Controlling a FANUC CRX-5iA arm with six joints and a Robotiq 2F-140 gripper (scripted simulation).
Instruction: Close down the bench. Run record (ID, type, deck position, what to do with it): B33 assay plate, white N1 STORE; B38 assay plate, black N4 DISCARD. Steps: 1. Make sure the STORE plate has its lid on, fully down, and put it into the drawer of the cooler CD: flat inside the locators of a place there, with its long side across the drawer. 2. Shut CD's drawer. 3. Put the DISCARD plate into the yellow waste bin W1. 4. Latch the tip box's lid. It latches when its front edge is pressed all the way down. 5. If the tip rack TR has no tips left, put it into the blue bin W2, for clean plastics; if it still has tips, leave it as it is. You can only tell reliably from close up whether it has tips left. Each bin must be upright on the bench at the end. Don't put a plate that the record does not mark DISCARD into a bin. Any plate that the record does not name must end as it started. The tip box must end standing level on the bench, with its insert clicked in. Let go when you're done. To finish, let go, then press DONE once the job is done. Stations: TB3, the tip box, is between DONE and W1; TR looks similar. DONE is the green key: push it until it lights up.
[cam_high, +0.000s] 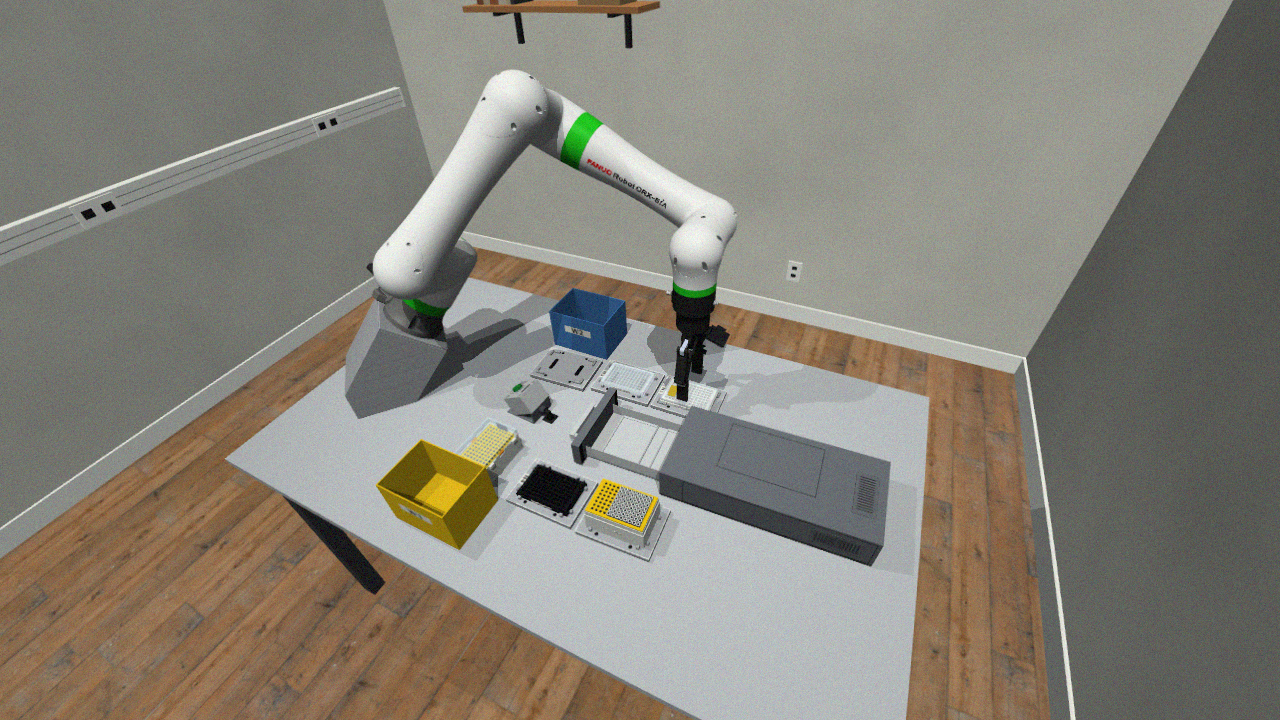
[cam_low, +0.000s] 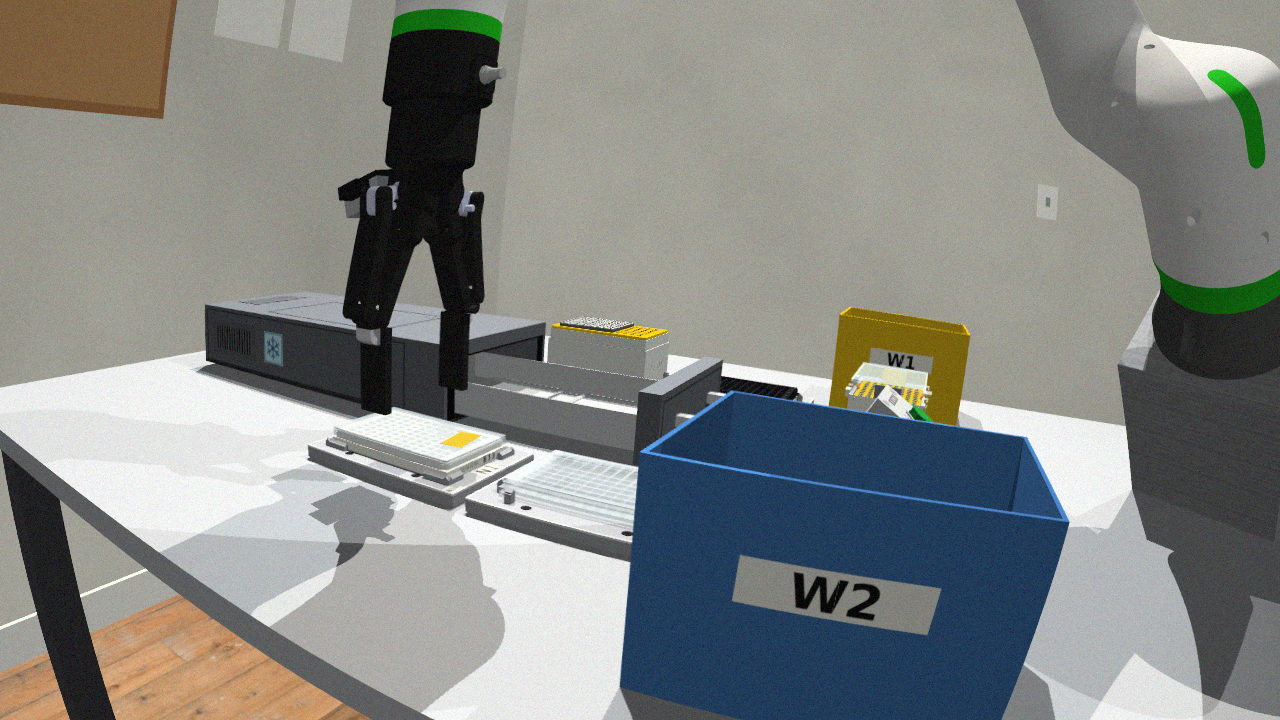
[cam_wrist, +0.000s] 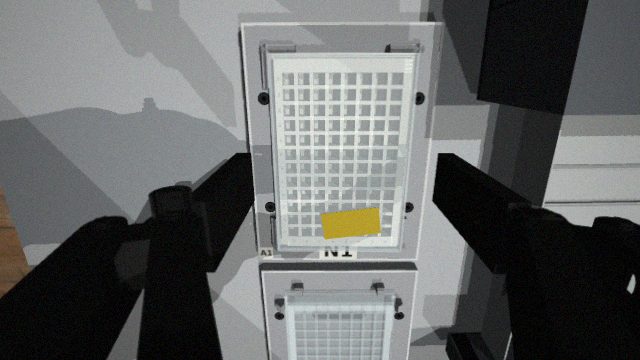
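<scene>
Now: the clear plate lid 50 mm below my hand. Also, from my hand: cooler drawer (200 mm to the right, 40 mm below, 10 mm ahead); white assay plate (60 mm below); clear plate (170 mm behind, 60 mm below, 50 mm to the right).
</scene>
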